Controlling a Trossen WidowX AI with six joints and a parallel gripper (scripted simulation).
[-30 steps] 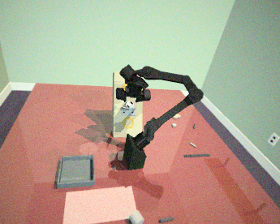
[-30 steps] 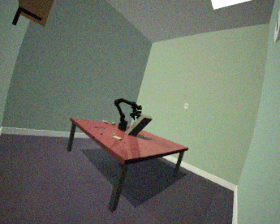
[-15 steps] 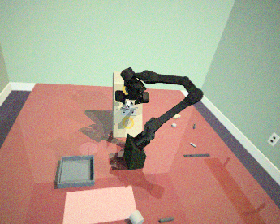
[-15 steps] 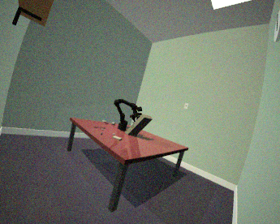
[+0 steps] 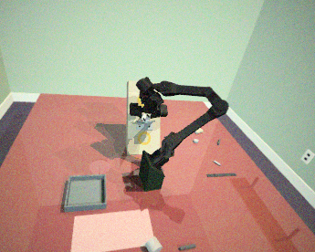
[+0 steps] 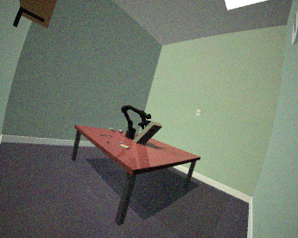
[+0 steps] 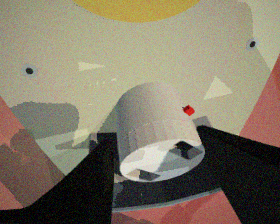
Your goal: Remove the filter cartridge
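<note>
Now: the tan service panel 4 cm ahead of my gripper tip, 1 cm to the right of it and 2 cm below it. Also, from my gripper tip: round grey filter cartridge right at my gripper tip; then grey tray 28 cm behind, 33 cm to the left, 17 cm below.
</note>
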